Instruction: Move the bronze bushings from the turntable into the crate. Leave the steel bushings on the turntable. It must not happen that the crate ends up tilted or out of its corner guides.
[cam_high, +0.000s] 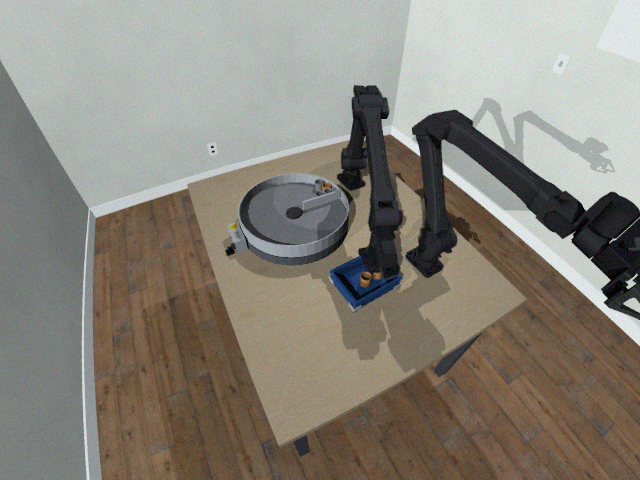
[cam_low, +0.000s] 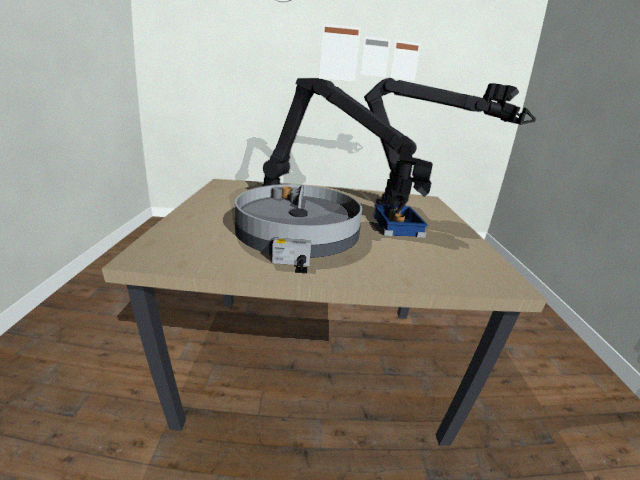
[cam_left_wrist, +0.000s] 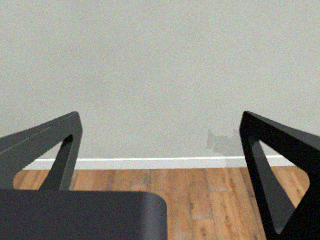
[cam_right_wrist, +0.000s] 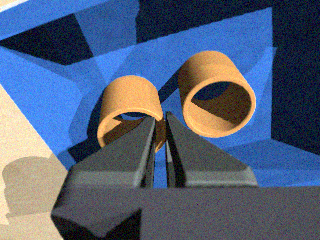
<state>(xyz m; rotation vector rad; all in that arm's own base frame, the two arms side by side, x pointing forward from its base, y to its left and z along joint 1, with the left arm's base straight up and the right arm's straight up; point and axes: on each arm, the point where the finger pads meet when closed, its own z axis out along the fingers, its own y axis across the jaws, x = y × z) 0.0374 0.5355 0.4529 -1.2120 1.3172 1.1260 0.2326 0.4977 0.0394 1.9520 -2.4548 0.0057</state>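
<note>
My right gripper is now 3 cm short of the blue crate, 1 cm to the right of it and 2 cm above it.
</note>
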